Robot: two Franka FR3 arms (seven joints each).
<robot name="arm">
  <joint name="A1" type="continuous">
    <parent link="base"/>
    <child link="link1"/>
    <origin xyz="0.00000 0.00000 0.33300"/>
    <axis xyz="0 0 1"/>
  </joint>
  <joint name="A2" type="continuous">
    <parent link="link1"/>
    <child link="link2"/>
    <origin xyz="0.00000 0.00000 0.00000"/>
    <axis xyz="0 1 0"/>
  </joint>
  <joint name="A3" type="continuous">
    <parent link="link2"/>
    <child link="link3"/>
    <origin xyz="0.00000 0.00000 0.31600"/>
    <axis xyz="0 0 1"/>
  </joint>
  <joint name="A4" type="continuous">
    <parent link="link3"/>
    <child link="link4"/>
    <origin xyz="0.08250 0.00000 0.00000"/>
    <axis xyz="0 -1 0"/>
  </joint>
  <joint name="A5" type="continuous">
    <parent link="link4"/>
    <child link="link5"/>
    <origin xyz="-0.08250 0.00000 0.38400"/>
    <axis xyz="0 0 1"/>
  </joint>
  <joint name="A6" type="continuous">
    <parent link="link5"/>
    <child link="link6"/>
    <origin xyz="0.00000 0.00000 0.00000"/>
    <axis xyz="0 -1 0"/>
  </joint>
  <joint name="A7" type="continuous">
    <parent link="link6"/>
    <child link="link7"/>
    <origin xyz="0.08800 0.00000 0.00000"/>
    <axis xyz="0 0 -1"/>
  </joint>
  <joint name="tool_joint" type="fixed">
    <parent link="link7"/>
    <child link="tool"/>
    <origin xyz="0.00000 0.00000 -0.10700" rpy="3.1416 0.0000 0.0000"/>
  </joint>
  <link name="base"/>
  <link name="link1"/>
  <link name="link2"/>
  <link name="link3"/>
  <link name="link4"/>
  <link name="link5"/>
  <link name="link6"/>
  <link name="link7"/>
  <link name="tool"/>
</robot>
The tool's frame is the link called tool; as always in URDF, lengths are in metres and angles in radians. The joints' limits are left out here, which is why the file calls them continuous.
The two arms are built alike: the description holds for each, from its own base.
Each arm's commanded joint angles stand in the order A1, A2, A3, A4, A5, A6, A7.
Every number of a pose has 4 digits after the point.
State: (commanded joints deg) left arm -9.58 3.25 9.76 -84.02 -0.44 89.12 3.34; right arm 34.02 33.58 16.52 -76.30 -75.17 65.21 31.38
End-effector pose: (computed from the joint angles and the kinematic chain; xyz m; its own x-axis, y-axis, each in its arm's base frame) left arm 0.5711 -0.0022 0.6409 0.9979 -0.0558 0.0329 -0.0557 -0.9984 -0.0039; right arm 0.5473 0.3836 0.4440 0.9484 0.3107 0.0632 0.0107 -0.2306 0.9730
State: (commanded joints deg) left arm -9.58 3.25 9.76 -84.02 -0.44 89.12 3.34; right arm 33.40 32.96 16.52 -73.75 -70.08 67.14 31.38
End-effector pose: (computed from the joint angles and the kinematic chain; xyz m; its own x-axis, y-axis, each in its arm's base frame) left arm 0.5711 -0.0022 0.6409 0.9979 -0.0558 0.0329 -0.0557 -0.9984 -0.0039; right arm 0.5509 0.3829 0.4586 0.9545 0.2889 0.0734 0.0294 -0.3362 0.9413
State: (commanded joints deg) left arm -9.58 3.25 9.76 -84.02 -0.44 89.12 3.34; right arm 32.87 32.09 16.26 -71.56 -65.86 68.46 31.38
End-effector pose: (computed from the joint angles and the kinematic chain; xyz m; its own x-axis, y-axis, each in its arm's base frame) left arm 0.5711 -0.0022 0.6409 0.9979 -0.0558 0.0329 -0.0557 -0.9984 -0.0039; right arm 0.5539 0.3798 0.4763 0.9602 0.2647 0.0892 0.0323 -0.4224 0.9058
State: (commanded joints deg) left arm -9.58 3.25 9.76 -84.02 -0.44 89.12 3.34; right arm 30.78 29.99 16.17 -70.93 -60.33 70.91 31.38
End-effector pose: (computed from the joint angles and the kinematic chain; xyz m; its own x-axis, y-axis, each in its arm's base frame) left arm 0.5711 -0.0022 0.6409 0.9979 -0.0558 0.0329 -0.0557 -0.9984 -0.0039; right arm 0.5601 0.3647 0.4953 0.9679 0.2310 0.0991 0.0376 -0.5229 0.8516
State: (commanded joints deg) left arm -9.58 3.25 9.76 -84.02 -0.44 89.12 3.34; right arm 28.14 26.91 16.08 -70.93 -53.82 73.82 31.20
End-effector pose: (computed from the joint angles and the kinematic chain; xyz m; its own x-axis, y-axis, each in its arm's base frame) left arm 0.5711 -0.0022 0.6409 0.9979 -0.0558 0.0329 -0.0557 -0.9984 -0.0039; right arm 0.5642 0.3452 0.5208 0.9746 0.1938 0.1125 0.0361 -0.6312 0.7747
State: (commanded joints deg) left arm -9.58 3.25 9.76 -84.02 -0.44 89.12 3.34; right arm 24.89 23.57 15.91 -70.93 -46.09 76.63 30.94
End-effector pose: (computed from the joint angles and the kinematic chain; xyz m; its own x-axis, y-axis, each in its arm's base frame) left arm 0.5711 -0.0022 0.6409 0.9979 -0.0558 0.0329 -0.0557 -0.9984 -0.0039; right arm 0.5677 0.3207 0.5488 0.9823 0.1416 0.1228 0.0229 -0.7412 0.6709
